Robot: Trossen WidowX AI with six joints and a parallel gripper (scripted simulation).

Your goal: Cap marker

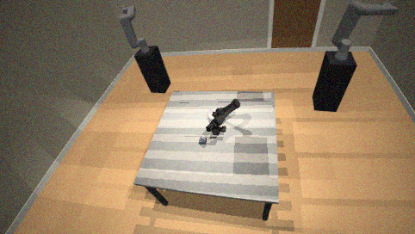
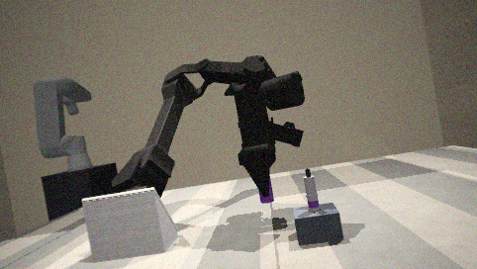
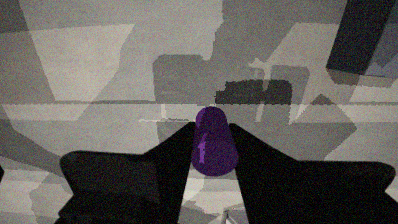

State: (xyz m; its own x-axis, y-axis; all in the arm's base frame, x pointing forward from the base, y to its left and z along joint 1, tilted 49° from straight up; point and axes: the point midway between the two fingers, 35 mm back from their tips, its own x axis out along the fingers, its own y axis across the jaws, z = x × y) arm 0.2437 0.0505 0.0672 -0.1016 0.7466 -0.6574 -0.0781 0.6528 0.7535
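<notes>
Now: gripper tip 90 mm short of the dark grey holder block, 130 mm to the left of it and 30 mm above it. Round my gripper tip: purple cap: 10 mm above.
</notes>
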